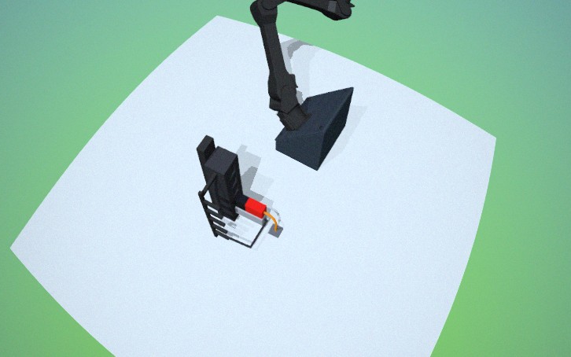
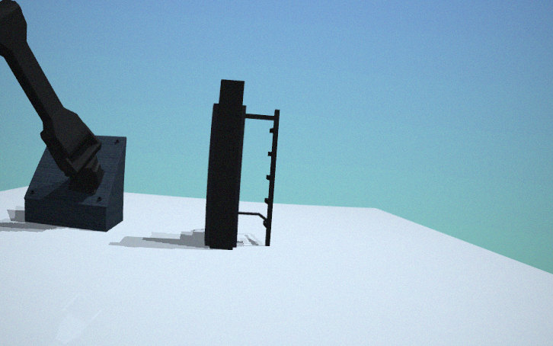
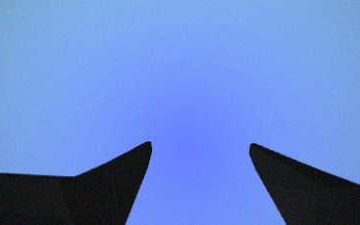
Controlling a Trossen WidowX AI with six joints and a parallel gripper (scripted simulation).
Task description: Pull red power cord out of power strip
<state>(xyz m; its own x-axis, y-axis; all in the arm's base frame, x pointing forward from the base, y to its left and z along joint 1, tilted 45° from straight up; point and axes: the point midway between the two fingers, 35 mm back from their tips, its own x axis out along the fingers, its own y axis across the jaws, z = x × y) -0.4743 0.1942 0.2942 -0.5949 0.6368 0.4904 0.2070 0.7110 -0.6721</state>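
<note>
The red plug is 74 cm ahead of my gripper tip, 11 cm to the left of it and 41 cm below it.
</note>
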